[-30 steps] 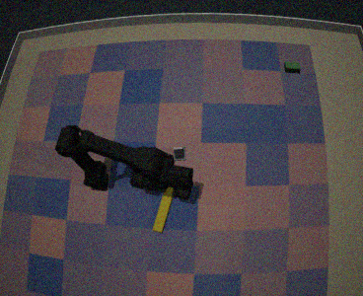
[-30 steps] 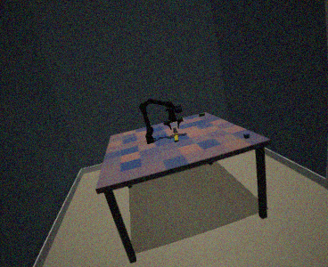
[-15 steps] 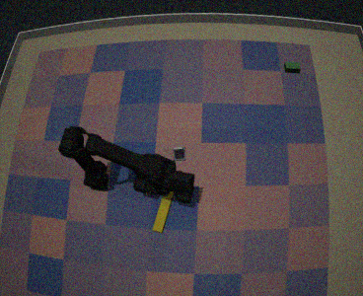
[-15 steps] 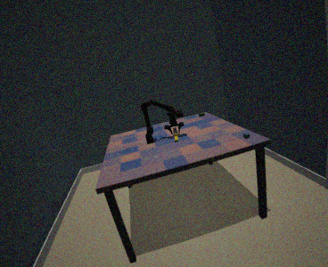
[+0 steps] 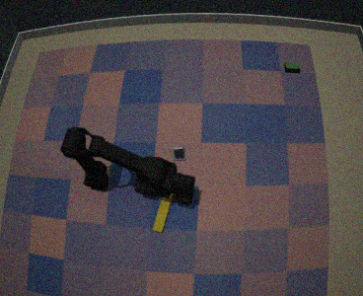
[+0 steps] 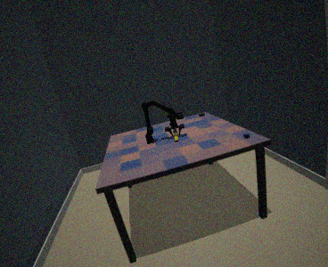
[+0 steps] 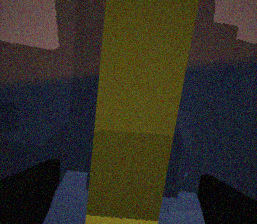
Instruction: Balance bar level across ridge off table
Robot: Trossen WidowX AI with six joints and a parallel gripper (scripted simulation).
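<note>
Now: gripper tip 1 cm past the yellow bar and 3 cm to the left of it. Round my gripper tip: green block: 48 cm ahead, 55 cm to the left.
</note>
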